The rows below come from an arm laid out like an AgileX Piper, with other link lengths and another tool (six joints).
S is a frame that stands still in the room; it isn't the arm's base.
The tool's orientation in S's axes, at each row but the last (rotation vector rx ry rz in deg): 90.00, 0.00, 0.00; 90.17, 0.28, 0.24; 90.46, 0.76, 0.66; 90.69, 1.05, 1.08; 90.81, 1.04, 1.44; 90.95, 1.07, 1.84; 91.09, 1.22, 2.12
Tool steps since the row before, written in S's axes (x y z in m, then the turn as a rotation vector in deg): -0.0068, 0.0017, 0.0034, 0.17, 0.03, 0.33; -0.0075, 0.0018, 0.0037, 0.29, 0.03, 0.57; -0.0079, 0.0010, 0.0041, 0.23, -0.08, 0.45; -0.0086, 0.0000, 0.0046, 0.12, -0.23, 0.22; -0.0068, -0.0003, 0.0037, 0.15, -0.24, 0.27; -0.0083, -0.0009, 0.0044, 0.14, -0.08, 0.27; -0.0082, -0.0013, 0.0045, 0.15, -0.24, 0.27
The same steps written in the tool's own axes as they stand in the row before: -0.0068, 0.0034, -0.0017, 0.17, 0.33, -0.03; -0.0075, 0.0037, -0.0019, 0.29, 0.57, -0.03; -0.0079, 0.0041, -0.0012, 0.23, 0.45, 0.08; -0.0086, 0.0046, -0.0003, 0.11, 0.22, 0.23; -0.0068, 0.0037, 0.0001, 0.14, 0.27, 0.24; -0.0083, 0.0045, 0.0006, 0.14, 0.27, 0.08; -0.0082, 0.0046, 0.0009, 0.14, 0.27, 0.24
